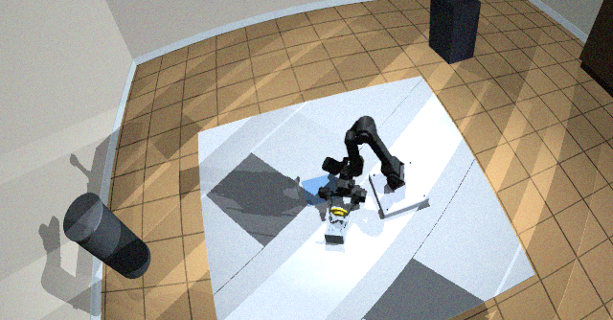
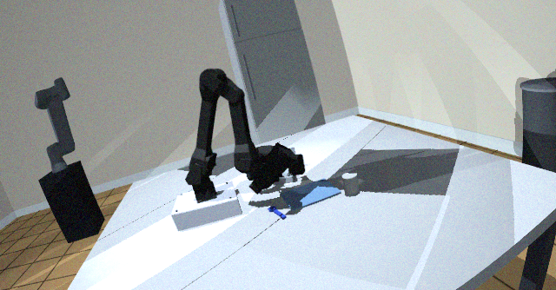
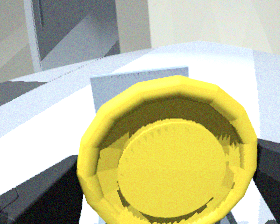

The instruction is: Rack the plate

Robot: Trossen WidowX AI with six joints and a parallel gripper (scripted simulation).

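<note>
My gripper tip is 10 mm to the left of the yellow plate. Also, from my gripper tip: grey dish rack (40 mm below, 20 mm to the left, 20 mm ahead); then blue spoon (210 mm to the right, 110 mm behind, 60 mm below); then light blue mat (180 mm to the right, 70 mm below).
</note>
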